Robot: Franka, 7 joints.
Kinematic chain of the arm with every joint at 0, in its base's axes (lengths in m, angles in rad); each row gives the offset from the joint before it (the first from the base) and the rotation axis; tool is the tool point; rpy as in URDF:
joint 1: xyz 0 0 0.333 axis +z
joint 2: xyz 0 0 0 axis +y
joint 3: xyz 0 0 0.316 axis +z
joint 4: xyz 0.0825 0 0 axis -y
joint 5: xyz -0.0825 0 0.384 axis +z
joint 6: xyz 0 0 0 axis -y
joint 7: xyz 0.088 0 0 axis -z
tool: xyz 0 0 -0.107 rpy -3.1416 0 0
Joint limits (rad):
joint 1: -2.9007..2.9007
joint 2: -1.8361..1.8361
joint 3: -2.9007..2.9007
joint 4: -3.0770..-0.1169
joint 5: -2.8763..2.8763
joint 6: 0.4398..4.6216
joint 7: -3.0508..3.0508
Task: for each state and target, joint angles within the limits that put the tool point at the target. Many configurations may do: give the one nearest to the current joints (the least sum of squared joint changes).
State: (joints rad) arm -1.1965 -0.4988 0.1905 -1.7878 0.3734 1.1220 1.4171
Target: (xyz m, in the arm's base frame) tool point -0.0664 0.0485 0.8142
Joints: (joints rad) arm -1.2165 -1.2851 -0.1807 -1.7425 0.2543 0.8184 1.4171
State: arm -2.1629 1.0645 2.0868 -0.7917 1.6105 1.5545 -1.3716
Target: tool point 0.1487 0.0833 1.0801
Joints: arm -1.9330 0.4220 2.6145 -1.0025 1.5495 1.4168 -1.3716
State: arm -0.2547 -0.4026 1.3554 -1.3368 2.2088 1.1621 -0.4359
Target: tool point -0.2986 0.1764 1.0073
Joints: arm 0.1369 -0.2847 1.4320 -0.7204 2.3297 0.8977 -0.4359
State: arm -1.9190 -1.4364 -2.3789 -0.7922 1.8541 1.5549 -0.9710
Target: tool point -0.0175 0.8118 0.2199
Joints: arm -1.9144 -1.4866 -2.3970 -0.7466 1.8885 1.6619 -0.9710
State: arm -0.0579 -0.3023 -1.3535 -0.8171 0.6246 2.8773 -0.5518
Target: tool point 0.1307 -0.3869 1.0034
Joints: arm 0.0525 -0.4473 -0.7399 -1.3268 0.6389 2.7980 -0.5518
